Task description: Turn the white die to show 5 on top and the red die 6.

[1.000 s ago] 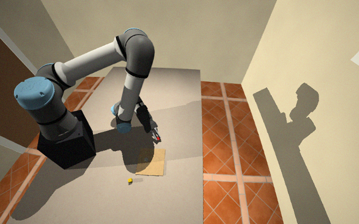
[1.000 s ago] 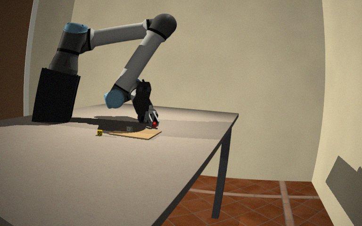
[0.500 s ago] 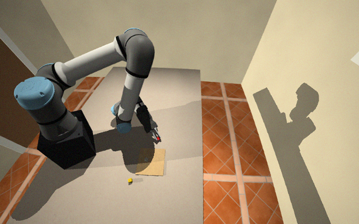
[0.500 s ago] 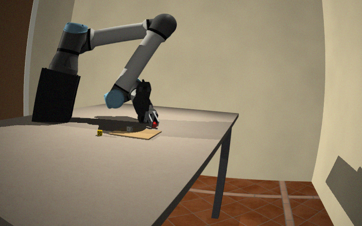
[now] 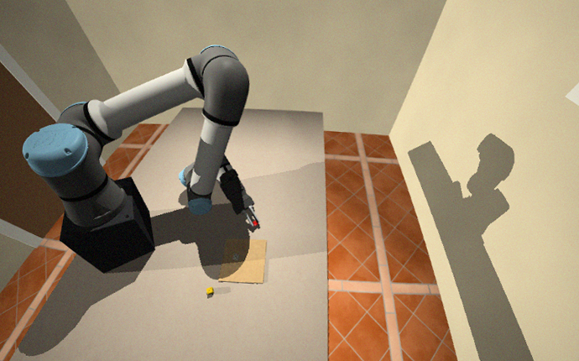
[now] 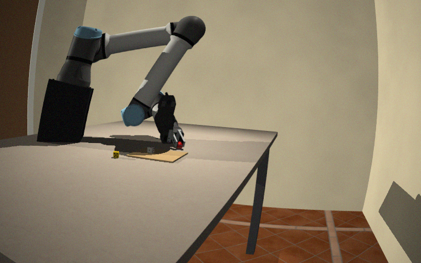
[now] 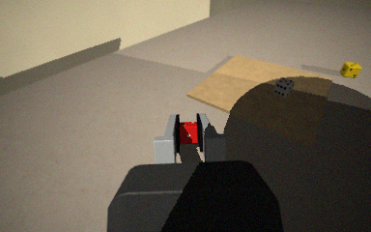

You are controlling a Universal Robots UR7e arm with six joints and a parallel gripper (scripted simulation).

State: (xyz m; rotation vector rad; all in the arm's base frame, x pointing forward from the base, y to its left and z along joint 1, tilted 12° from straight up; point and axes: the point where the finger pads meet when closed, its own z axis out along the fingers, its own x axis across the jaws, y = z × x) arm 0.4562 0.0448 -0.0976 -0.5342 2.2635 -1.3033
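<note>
Now: hand 10 mm to the left of the red die, 10 mm short of it and 10 mm above it. Also, from my hand: white die (130 mm to the right, 50 mm behind, 10 mm below); then yellow die (230 mm to the right, 120 mm behind, 20 mm below); then tan mat (130 mm to the right, 30 mm behind, 20 mm below).
</note>
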